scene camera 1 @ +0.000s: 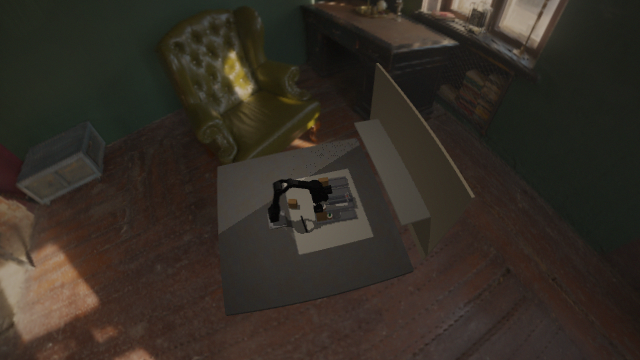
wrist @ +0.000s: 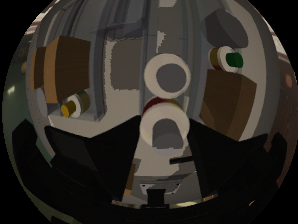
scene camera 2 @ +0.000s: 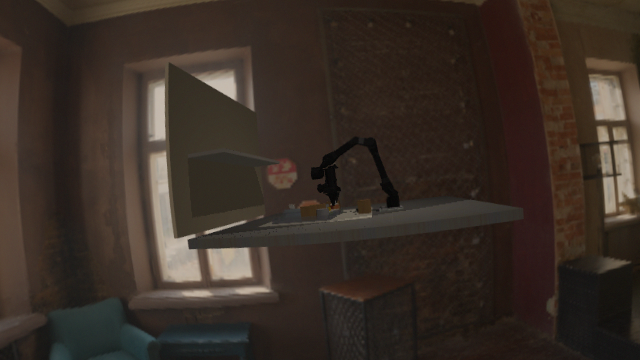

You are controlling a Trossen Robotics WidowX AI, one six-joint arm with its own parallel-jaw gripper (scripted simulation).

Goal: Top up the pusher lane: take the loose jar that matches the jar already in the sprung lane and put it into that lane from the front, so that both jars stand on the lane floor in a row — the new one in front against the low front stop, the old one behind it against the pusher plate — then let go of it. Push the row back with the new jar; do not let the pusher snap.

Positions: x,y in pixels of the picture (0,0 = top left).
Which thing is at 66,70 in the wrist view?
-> A brown block.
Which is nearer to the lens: the grey jar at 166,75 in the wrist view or the brown block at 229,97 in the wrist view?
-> The grey jar.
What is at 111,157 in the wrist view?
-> The gripper.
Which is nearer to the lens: the grey jar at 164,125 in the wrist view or the brown block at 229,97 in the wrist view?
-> The grey jar.
